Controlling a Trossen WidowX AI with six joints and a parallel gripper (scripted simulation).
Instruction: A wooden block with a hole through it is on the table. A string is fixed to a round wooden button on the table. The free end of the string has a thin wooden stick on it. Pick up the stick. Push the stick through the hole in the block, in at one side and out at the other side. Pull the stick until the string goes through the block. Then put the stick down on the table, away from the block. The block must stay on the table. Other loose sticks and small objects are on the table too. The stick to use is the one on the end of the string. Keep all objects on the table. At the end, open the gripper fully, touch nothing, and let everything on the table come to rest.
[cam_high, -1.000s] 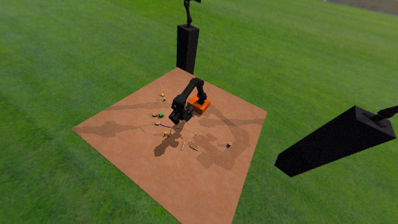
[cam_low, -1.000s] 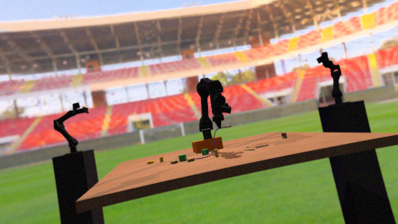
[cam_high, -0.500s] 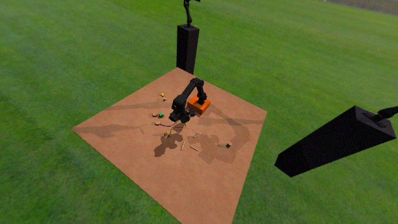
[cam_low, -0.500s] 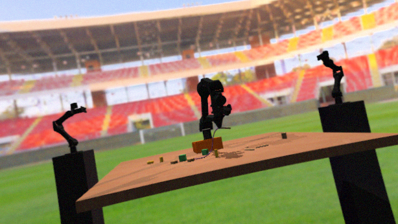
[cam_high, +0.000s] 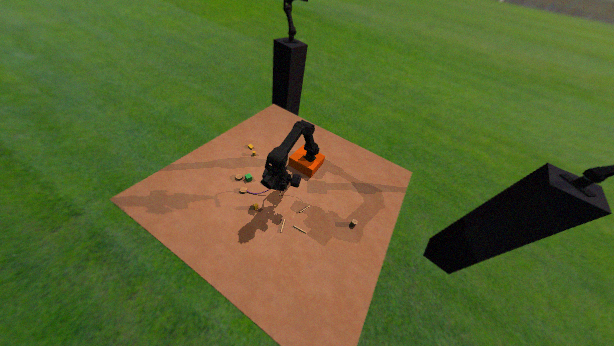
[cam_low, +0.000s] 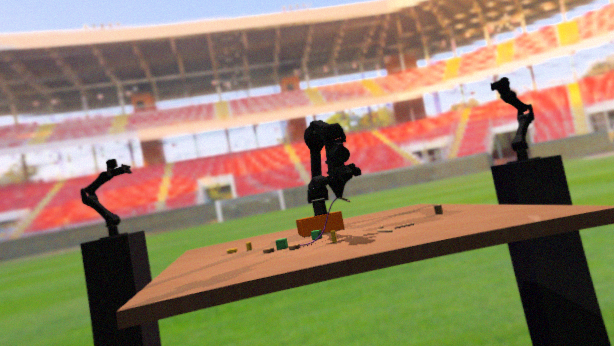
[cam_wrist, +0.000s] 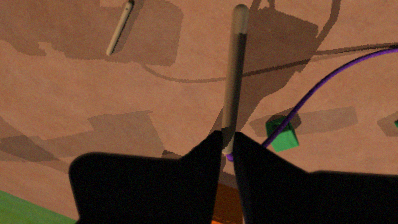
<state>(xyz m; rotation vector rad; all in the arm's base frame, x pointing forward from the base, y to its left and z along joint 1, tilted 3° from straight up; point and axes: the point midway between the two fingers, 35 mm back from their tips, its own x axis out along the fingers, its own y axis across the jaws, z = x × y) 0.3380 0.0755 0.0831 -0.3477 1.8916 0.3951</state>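
Right now my gripper tip is 1 cm to the right of the thin wooden stick and 1 cm short of it. Round my gripper tip: green cube 24 cm to the right, 12 cm below, 5 cm ahead; yellow piece 15 cm ahead, 12 cm below, 5 cm to the right; round wooden button 19 cm to the right, 13 cm below, 12 cm ahead.
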